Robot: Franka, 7 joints.
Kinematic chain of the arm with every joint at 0, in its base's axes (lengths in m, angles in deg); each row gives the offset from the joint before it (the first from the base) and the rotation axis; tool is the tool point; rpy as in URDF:
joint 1: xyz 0 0 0.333 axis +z
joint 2: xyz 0 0 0 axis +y
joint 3: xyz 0 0 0.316 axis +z
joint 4: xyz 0.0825 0 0 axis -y
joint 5: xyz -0.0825 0 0.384 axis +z
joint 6: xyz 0 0 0 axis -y
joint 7: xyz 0.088 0 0 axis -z
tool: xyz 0 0 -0.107 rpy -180 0 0
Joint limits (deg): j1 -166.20..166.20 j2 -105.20..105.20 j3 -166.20..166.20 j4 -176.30..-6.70 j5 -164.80..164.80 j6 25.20..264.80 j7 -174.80..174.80
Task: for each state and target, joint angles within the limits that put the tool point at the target. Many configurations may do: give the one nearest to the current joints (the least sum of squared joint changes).
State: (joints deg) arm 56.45 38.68 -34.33 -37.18 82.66 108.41 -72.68
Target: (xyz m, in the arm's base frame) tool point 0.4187 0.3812 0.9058
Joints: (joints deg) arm 54.13 20.15 -37.02 -38.26 79.20 92.10 -72.68
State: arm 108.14 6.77 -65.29 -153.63 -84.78 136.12 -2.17
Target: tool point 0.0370 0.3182 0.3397
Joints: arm 113.26 -40.96 -43.35 -168.85 -87.19 153.46 -2.17
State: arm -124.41 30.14 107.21 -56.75 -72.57 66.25 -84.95
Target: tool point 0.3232 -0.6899 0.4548
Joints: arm -98.51 68.30 88.59 -54.37 -78.35 85.65 -84.95
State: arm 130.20 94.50 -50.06 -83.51 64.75 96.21 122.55
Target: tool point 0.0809 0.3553 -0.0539
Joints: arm 137.90 85.01 -49.60 -114.21 55.82 80.48 122.55
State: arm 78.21 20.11 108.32 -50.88 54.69 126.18 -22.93
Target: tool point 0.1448 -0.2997 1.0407
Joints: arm 123.59 13.17 166.20 -57.60 58.55 103.54 -22.93
